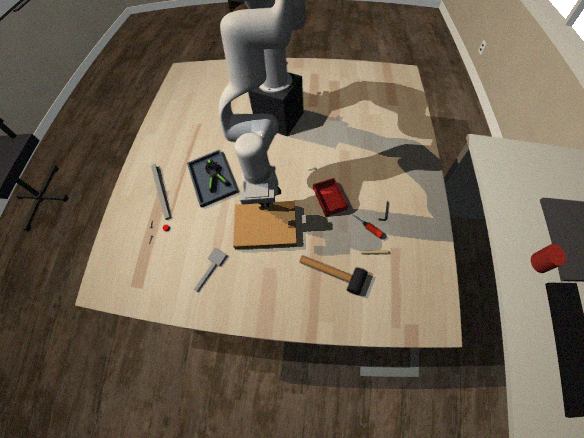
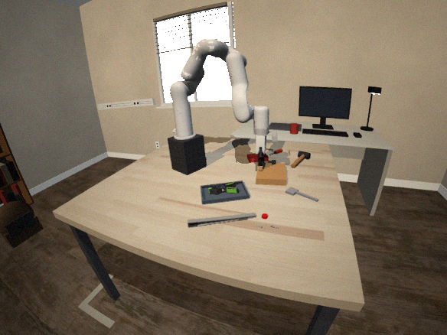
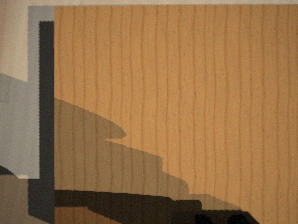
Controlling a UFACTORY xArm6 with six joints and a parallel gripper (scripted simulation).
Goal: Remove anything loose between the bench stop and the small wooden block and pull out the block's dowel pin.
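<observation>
Now: the dowel pin 2 cm below my hand. The rest, counted from my hand: tan bench board (5 cm ahead, 1 cm to the left, 5 cm below); then small wooden block (3 cm below); then red bin (11 cm behind, 19 cm to the left, 7 cm below).
</observation>
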